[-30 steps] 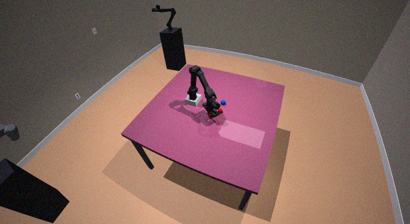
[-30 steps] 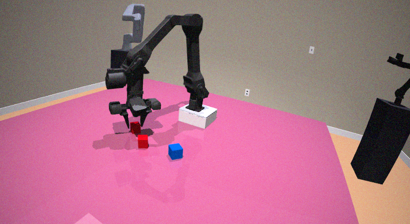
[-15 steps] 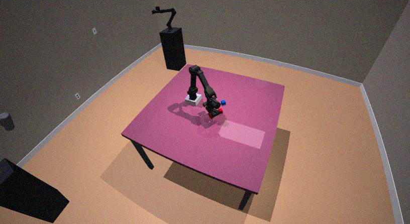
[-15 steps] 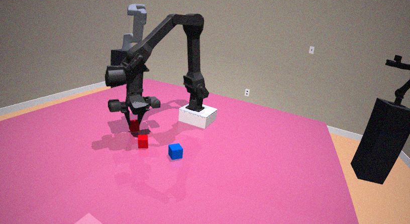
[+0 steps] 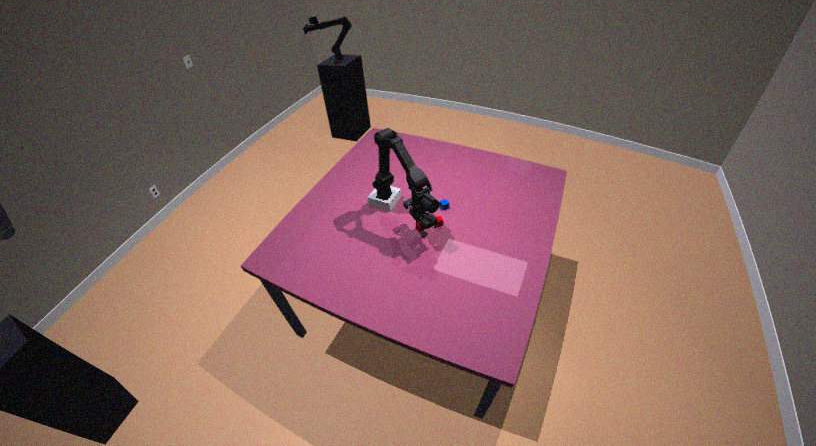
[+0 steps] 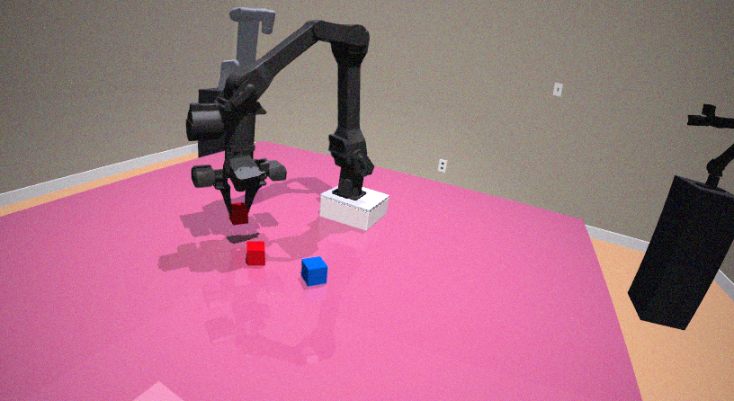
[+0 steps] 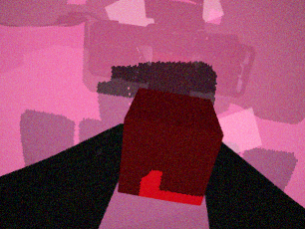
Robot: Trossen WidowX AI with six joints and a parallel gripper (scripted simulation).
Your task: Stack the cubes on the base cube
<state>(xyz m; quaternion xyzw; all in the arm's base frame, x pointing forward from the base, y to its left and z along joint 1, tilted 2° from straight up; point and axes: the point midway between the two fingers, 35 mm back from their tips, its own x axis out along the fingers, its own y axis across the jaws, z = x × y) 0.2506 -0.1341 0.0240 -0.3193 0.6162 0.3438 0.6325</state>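
My gripper tip is 40 mm short of the blue cube, 210 mm to the right of it and 40 mm above it.
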